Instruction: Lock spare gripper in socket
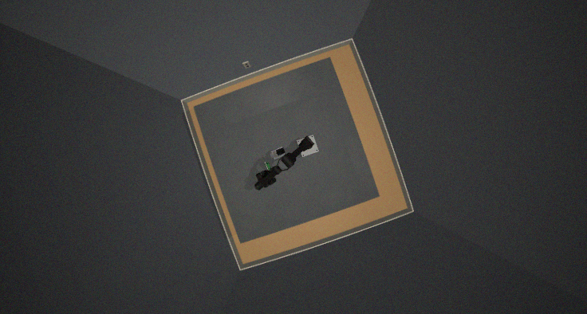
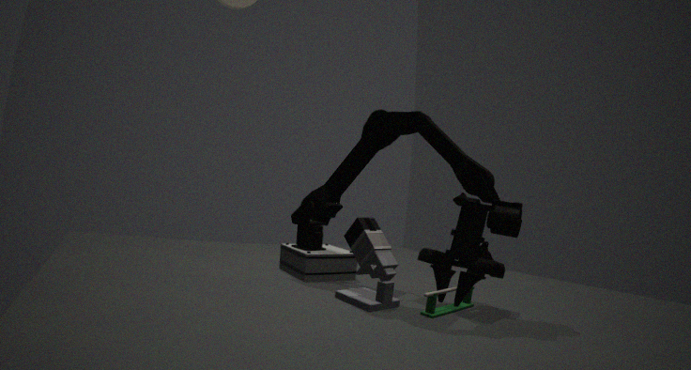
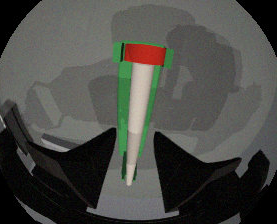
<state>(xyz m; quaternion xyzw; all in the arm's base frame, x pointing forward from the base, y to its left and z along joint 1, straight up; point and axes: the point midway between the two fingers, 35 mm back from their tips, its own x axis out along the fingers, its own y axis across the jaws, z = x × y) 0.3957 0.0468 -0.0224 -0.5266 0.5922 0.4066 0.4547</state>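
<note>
Now: gripper tip 1 cm to the right of the green pin cradle and 1 cm below it. From my gripper tip the other things lie so: spare gripper 15 cm behind, 8 cm to the right, 10 cm above; grey mount socket 12 cm behind, 8 cm to the right, 4 cm above.
</note>
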